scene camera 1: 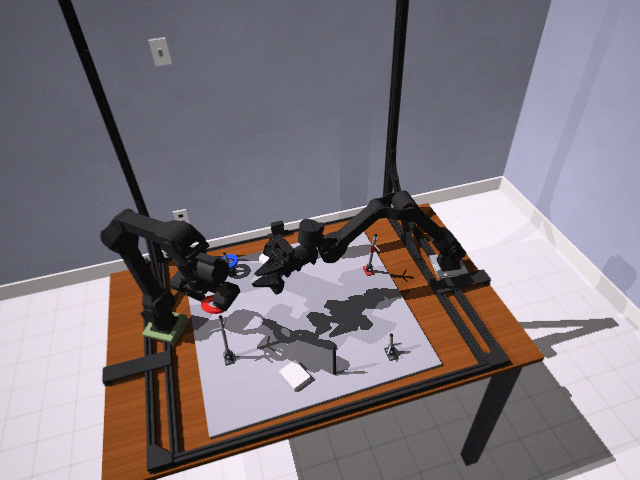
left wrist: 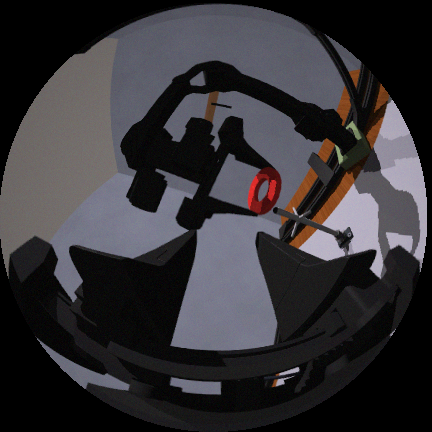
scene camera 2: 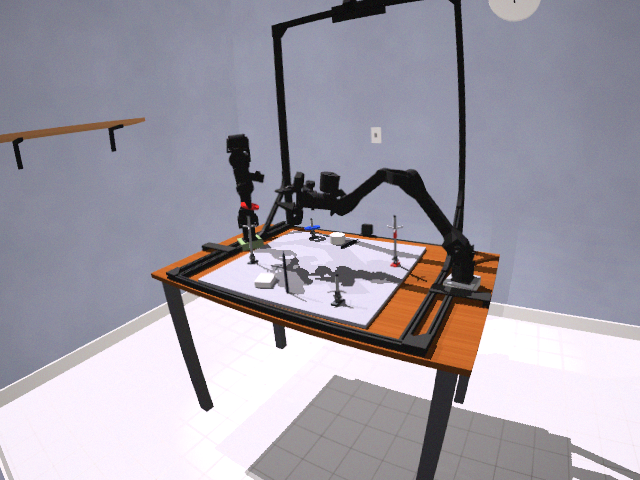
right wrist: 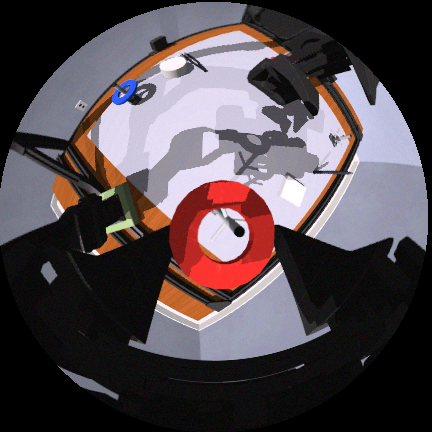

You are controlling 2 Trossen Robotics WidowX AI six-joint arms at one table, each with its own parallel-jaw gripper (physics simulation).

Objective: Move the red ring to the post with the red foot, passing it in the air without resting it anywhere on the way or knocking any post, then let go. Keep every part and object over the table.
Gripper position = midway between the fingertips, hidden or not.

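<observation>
I see a red ring point(right wrist: 183, 230), and the left wrist view gives me the ring as well point(left wrist: 264, 205). My left gripper point(scene camera 1: 254, 280) is visible too; I also find it in scene camera 2 point(scene camera 2: 274, 196), in the left wrist view point(left wrist: 226, 236) and in the right wrist view point(right wrist: 339, 104). As for my right gripper point(scene camera 1: 215, 305), the right wrist view shows it point(right wrist: 224, 230), and so does the left wrist view point(left wrist: 266, 192).
</observation>
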